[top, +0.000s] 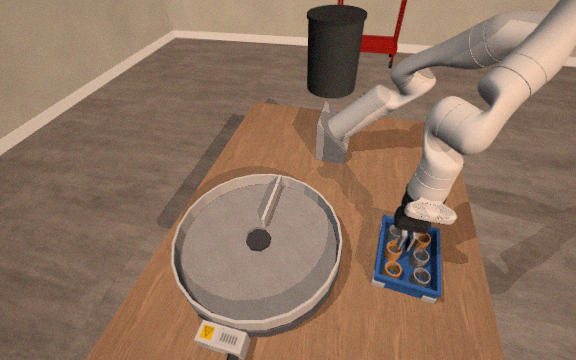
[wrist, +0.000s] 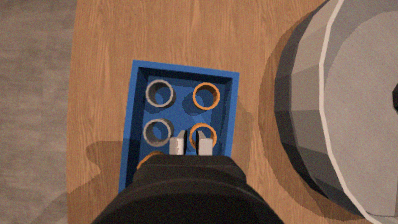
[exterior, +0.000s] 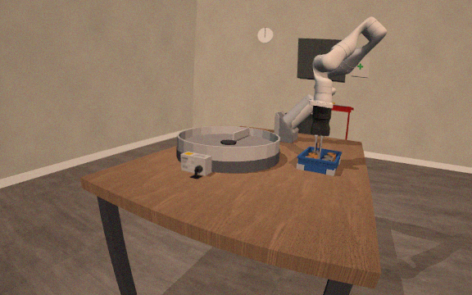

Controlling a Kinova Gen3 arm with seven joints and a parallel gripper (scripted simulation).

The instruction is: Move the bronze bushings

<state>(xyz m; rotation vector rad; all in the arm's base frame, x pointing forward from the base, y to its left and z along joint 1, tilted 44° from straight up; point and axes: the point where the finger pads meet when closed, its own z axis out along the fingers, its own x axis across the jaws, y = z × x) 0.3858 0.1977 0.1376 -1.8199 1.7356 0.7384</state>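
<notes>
Now: hand 5 cm above the blue crate and 2 cm to the right of it. The rest, counted from my hand: grey turntable disc: 36 cm to the right, 8 cm ahead, 2 cm below.
</notes>
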